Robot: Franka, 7 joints.
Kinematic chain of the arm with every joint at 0, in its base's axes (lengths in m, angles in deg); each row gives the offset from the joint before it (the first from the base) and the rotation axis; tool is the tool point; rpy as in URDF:
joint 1: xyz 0 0 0.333 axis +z
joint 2: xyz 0 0 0 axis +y
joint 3: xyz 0 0 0.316 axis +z
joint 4: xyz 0.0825 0 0 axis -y
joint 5: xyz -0.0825 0 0.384 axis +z
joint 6: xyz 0 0 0 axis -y
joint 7: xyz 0.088 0 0 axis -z
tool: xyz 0 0 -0.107 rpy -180 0 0
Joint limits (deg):
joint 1: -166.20..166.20
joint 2: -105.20..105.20
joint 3: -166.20..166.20
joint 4: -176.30..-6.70
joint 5: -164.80..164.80
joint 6: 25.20..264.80
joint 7: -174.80..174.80
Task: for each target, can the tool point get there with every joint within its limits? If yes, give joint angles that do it. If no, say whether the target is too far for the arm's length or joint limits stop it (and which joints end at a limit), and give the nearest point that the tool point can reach.
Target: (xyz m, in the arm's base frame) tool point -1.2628 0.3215 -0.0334
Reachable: no: too far | nearest point -0.8003 0.2038 0.1008 | short by 0.496 m
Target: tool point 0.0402 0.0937 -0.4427
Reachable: no: joint limits stop it (at a limit: joint 2) | nearest point 0.0523 0.1219 -0.3390 | short by 0.108 m
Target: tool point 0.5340 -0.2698 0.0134
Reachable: yes | joints 7.99 63.67 -35.08 -99.77 45.50 134.46 75.46
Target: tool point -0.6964 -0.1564 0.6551
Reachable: yes | joints -121.97 73.92 -103.96 -77.57 31.83 176.67 25.00
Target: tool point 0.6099 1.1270 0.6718
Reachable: no: too far | nearest point 0.3947 0.7294 0.5523 | short by 0.468 m
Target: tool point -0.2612 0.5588 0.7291
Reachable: yes | joints -100.37 -71.53 -77.15 -63.92 -74.52 220.57 -5.65
